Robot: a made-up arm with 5 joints.
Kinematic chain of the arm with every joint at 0, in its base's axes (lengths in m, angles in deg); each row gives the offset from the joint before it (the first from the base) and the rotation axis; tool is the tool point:
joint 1: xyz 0 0 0.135 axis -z
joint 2: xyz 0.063 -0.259 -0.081 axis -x
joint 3: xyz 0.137 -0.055 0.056 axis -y
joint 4: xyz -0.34 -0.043 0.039 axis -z
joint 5: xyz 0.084 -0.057 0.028 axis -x
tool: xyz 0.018 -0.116 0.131
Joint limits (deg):
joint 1: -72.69..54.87
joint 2: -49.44..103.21
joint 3: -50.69..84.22
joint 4: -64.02..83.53
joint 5: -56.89..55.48
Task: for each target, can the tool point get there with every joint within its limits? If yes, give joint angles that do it. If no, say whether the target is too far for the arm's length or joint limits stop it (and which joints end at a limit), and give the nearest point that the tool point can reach.
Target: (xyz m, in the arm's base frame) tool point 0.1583 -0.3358 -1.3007
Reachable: no: too far | nearest point 0.1331 -0.2824 -0.4879 | short by 0.815 m
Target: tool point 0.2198 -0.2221 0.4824
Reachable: yes | joints -47.20 29.46 -15.38 17.47 15.20
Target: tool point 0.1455 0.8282 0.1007
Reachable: no: joint limits stop it (at a limit: joint 2, joint 3, joint 4) | nearest point 0.0601 0.3420 0.1384 | short by 0.495 m
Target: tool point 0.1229 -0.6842 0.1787
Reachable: yes | joints -12.48 -23.40 -32.53 18.45 -46.64
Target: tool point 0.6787 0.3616 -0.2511
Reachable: no: joint limits stop it (at a limit: joint 1, joint 3, joint 5) | nearest point 0.5257 -0.0220 -0.2165 | short by 0.414 m
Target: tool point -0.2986 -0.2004 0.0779
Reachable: yes | joints 38.42 25.81 61.96 -45.02 32.43
